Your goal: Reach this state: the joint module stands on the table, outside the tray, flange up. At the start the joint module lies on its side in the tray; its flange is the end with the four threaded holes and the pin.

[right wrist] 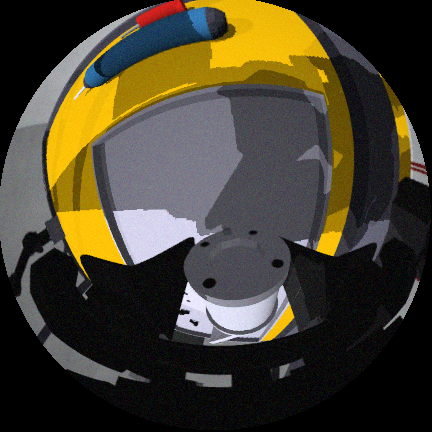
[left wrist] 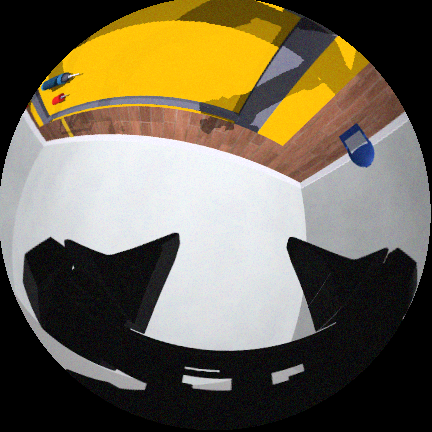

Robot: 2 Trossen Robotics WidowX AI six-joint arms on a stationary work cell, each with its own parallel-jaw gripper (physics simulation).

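Frame: origin at the left arm's base, x ahead, y left, z up, level; millimetres.
Seen in the pictures: left gripper, between the fingertips: (left wrist: 235, 241); right gripper, between the fingertips: (right wrist: 232, 241); left arm's base, origin of its link: (right wrist: 48, 233).
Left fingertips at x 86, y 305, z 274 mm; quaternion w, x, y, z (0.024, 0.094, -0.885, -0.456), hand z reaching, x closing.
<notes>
Offsets run from my left fingertips to a thing's top centre. "spot": to the spot under its first point. Level surfaces: height alone.
The joint module @[spot: 650 mm ahead, 377 mm right, 287 mm down] (right wrist: 241, 312) shows in the right wrist view. Its dark grey round flange (right wrist: 237, 267) with four holes faces up toward the camera, and the white body is below it. It appears upright, within the grey tray @[589 mm ahead, 457 mm right, 335 mm down] (right wrist: 170, 165); its foot is partly hidden by the gripper. My right gripper (right wrist: 232, 241) is shut on the joint module, with one black finger against each side at the flange. My left gripper (left wrist: 235, 241) is open and empty, away from the module. The joint module does not show in the left wrist view.
A blue screwdriver @[spot: 615 mm ahead, 176 mm right, 329 mm down] (right wrist: 150, 47) (left wrist: 56, 81) and a red tool (right wrist: 161, 12) (left wrist: 58, 99) lie on the yellow table top @[351 mm down] (right wrist: 265, 45) (left wrist: 165, 60) beyond the tray. A dark grey strip (right wrist: 367, 135) runs along the right. A blue object (left wrist: 361, 150) is by the far wall.
</notes>
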